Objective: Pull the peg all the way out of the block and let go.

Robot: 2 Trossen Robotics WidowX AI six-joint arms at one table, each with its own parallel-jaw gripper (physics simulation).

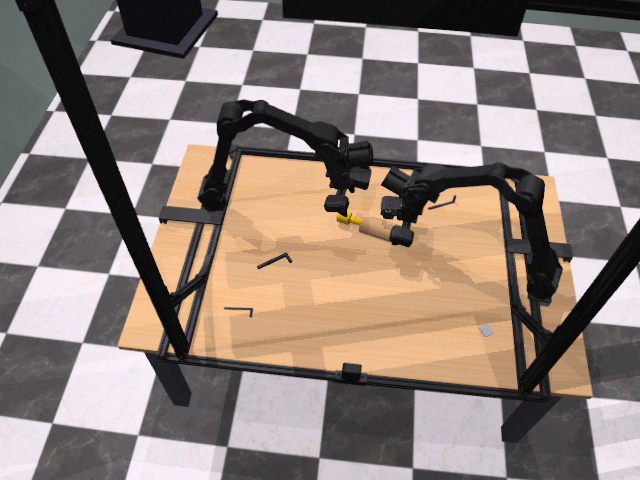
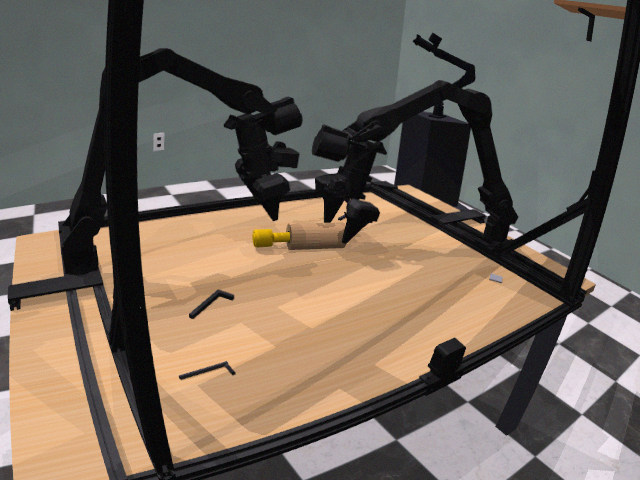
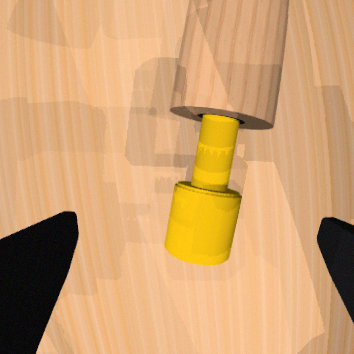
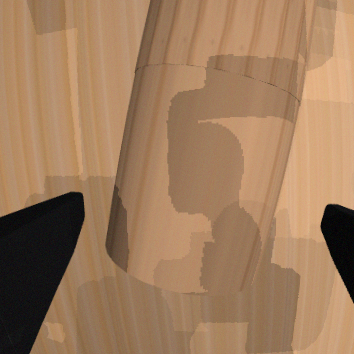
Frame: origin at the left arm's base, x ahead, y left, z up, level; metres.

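Seen in the pictures: left gripper, fingertip midpoint: [image 1: 349, 204] [image 2: 268, 211] [image 3: 202, 227]; right gripper, fingertip midpoint: [image 2: 334, 234] [image 4: 207, 211]; left arm's base at its link origin: [image 1: 213, 205] [image 2: 81, 270]; right arm's base at its link origin: [image 1: 539, 291] [image 2: 494, 239].
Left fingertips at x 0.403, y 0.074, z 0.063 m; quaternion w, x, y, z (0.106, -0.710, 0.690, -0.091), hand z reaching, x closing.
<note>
Pixels of each thing's top centre, then the offset from my left fingertips to it. "*": a spot on its surface instead. Level surfaces: height alone.
- yellow peg at its top centre: [image 3: 221, 141] [image 2: 283, 229] [image 1: 358, 217] dx +0.032, dy -0.011, dz -0.037 m
- block at its top centre: [image 4: 235, 66] [image 2: 317, 224] [image 1: 382, 223] dx +0.105, dy -0.019, dz -0.026 m
- wooden table at its surface level: dz -0.082 m
- hex key at its top centre: [image 1: 443, 198] dx +0.261, dy +0.147, dz -0.050 m
- small grey square at a spot on its surface: [image 2: 495, 278] [image 1: 484, 330] * dx +0.443, dy -0.249, dz -0.079 m
The yellow peg [image 1: 343, 218] [image 2: 263, 238] [image 3: 202, 225] lies on its side with its thick head outside and its thinner shaft entering the hole of the block. The block [image 1: 373, 230] [image 2: 316, 236] [image 3: 230, 65] [image 4: 210, 150] is a light brown wooden cylinder lying on the table. My left gripper [image 3: 202, 227] is open and above the peg's head, which shows between its fingertips, touching neither. My right gripper [image 2: 338, 229] [image 4: 207, 211] is open, with its fingertips on either side of the block near the end away from the peg. The shaft's inner part is hidden.
Two black hex keys [image 1: 273, 260] [image 2: 210, 302] lie on the left of the wooden table [image 1: 361, 320]. Another hex key [image 1: 442, 204] lies behind the right gripper. A small grey square [image 1: 485, 329] [image 2: 495, 278] lies at the right. A black frame [image 1: 268, 365] edges the table.
</note>
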